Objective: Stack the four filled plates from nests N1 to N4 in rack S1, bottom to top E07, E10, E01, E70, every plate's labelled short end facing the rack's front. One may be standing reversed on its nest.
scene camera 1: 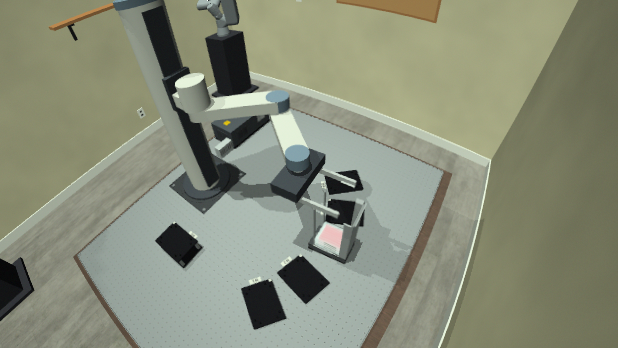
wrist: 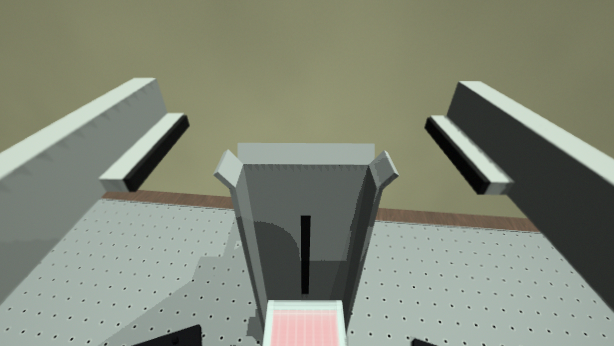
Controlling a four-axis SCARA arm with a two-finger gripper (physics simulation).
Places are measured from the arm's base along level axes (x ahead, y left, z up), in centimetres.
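Pixels of known places: gripper, fingertip midpoint: (scene camera 1: 347, 198) (wrist: 307, 102); arm's base at its link origin: (scene camera 1: 207, 181).
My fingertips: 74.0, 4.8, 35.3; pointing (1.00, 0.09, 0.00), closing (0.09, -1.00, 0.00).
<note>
Ahead of a thing's pixels: the offset from my fingertips to its top centre, as dx, dy, dz. "spot": to the spot under its first point. Level surfaces: height alone.
The rack @(-3.0, -0.3, -4.8) (scene camera 1: 349, 241) (wrist: 280, 195) stands upright with its tall slotted back wall and side posts. Pink-filled clear plates @(-2.4, -0.2, -24.5) (scene camera 1: 331, 236) (wrist: 306, 327) lie stacked flat in it; their number and codes cannot be read here. My gripper (scene camera 1: 346, 199) (wrist: 307, 102) is open and empty, raised above the rack. Its two fingers stand well apart, one on each side of the rack in the wrist view. Flat black nests @(spot: -4.6, -18.1, -32.8) (scene camera 1: 303, 278) @(spot: -10.7, -34.4, -32.8) (scene camera 1: 263, 303) (scene camera 1: 344, 183) @(spot: -7.0, +17.3, -32.9) (scene camera 1: 345, 210) lie around the rack with no plate visible on them. Their small tags are too small to read.
Another black block @(-54.7, -38.0, -27.0) (scene camera 1: 178, 243) with a small tag lies at the left of the perforated table @(dz -34.0) (scene camera 1: 225, 260). A dark grey box @(spot: -77.6, +26.9, -25.7) (scene camera 1: 240, 130) stands behind the arm's column (scene camera 1: 165, 95). The table has a brown edge (scene camera 1: 425, 220) (wrist: 450, 220) beyond the rack.
</note>
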